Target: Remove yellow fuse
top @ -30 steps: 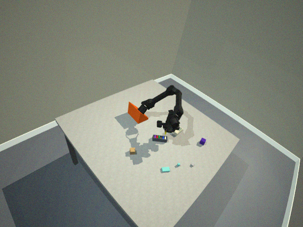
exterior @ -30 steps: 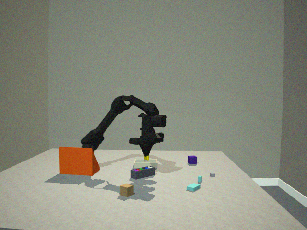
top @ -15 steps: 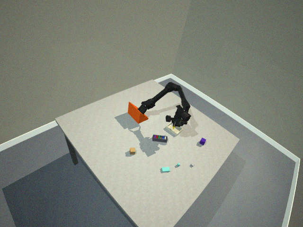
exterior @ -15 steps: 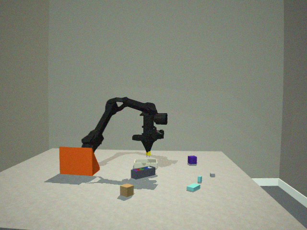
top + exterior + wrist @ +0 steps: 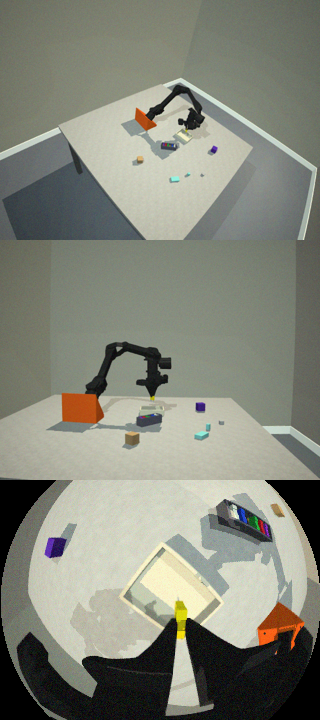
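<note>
Right now the yellow fuse is 1 cm below my gripper tip. The rest, counted from my gripper tip: cream tray (9 cm below); then small cyan block (28 cm ahead, 27 cm to the right, 8 cm below); then purple cube (27 cm ahead, 10 cm to the left, 7 cm below).
</note>
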